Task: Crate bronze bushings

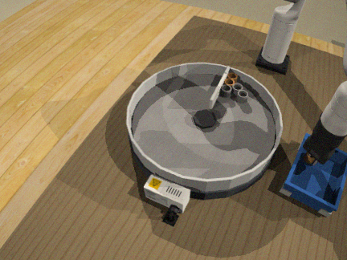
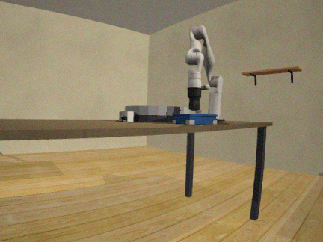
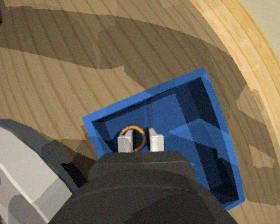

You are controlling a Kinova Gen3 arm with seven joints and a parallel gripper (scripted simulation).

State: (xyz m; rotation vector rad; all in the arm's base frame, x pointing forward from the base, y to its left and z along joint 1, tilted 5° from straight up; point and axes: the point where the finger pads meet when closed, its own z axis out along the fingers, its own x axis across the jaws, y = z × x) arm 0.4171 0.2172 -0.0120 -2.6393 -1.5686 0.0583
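Right now my hand is 50 mm short of the blue crate and 20 mm to the right of it. The rest, counted from my hand: turning table 330 mm to the right, 30 mm ahead, 20 mm above.
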